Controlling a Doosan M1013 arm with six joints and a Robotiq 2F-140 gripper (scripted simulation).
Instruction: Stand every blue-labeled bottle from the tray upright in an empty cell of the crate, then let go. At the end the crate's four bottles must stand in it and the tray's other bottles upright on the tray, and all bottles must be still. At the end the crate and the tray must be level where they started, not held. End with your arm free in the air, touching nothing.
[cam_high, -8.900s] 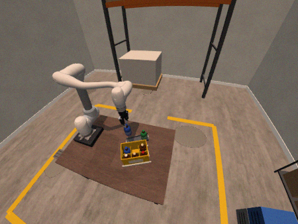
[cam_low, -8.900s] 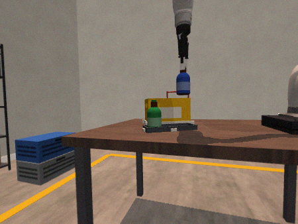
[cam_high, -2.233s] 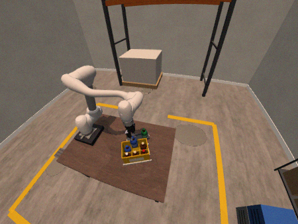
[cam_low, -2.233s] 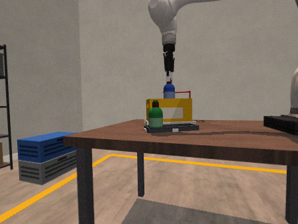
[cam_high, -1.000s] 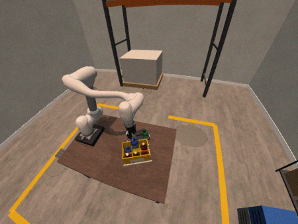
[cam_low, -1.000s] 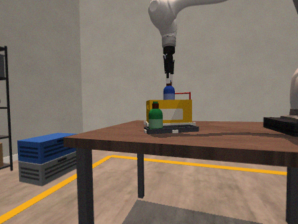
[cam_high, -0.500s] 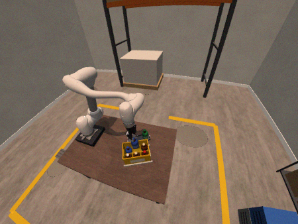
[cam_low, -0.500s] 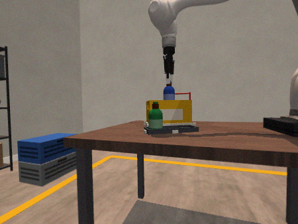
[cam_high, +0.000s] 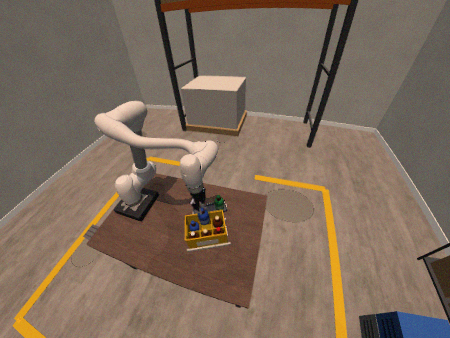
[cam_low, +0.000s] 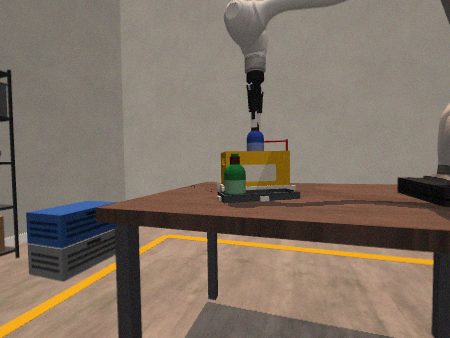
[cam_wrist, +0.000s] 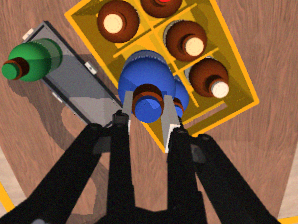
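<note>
Right now my hand is 20 mm short of the yellow crate, 40 mm to the left of it and 230 mm above it. The rest, counted from my hand: green-labeled bottle 20 mm ahead, 220 mm to the left, 230 mm below; tray 50 mm behind, 170 mm to the left, 300 mm below.
</note>
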